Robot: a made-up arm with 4 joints.
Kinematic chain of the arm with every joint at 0, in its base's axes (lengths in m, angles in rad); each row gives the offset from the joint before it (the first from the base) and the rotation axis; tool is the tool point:
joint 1: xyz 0 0 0.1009 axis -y
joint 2: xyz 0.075 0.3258 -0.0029 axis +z
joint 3: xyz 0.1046 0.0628 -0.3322 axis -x
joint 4: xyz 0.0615 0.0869 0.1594 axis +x
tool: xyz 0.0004 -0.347 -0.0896
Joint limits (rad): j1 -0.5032..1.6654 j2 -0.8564..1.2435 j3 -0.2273..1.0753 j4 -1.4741..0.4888
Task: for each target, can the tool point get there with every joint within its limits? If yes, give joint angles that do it. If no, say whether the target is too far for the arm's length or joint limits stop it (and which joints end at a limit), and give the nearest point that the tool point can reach.
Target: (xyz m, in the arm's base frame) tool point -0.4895 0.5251 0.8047
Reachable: no: joint limits stop it (at a limit: joint 1, joint 4) | nearest point -0.1040 0.4396 0.5516 | short by 0.469 m
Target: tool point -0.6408 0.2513 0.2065
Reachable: no: joint limits stop it (at a limit: joint 1, joint 2, joint 4) | nearest point -0.1814 0.2266 0.2994 | short by 0.469 m
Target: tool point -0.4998 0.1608 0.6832
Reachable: no: joint limits stop it (at a limit: joint 1, joint 2, joint 4) | nearest point -0.1711 0.3395 0.4311 | short by 0.451 m
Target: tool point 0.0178 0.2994 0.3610
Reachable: yes | joints 1.2620 0.2452 0.1999 -0.8575
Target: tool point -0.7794 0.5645 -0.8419
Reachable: no: too far | nearest point -0.0313 0.4541 -0.4019 | short by 0.875 m
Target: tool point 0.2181 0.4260 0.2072
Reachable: yes | joints -0.0002 0.3040 0.3792 -1.0131
